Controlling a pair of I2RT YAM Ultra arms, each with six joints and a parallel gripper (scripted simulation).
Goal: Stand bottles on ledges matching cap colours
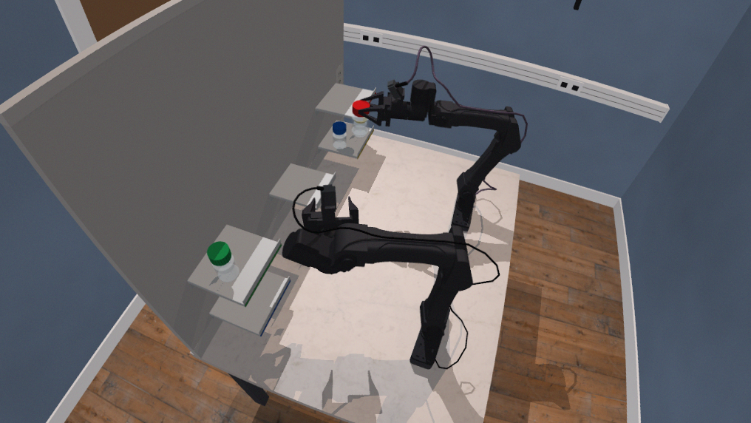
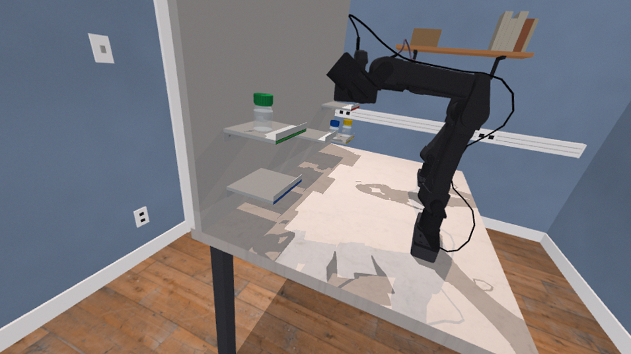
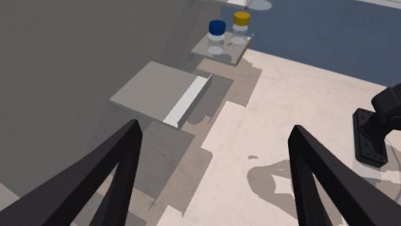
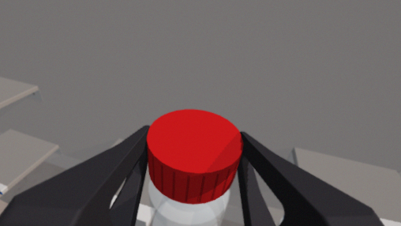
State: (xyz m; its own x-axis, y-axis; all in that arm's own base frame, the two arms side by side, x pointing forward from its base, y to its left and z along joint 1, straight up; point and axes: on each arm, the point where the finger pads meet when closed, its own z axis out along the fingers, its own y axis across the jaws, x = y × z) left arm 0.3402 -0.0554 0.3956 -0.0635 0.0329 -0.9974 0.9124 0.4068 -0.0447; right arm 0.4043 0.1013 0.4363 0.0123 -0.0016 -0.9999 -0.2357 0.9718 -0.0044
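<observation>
The red-capped bottle is 5 cm below my right hand. From my right hand the other things lie so: blue-capped bottle: 30 cm below, 18 cm to the right, 15 cm ahead; grey wall panel: 25 cm ahead, 17 cm to the left, 1 cm below; yellow-capped bottle: 30 cm below, 29 cm to the right, 10 cm ahead.
</observation>
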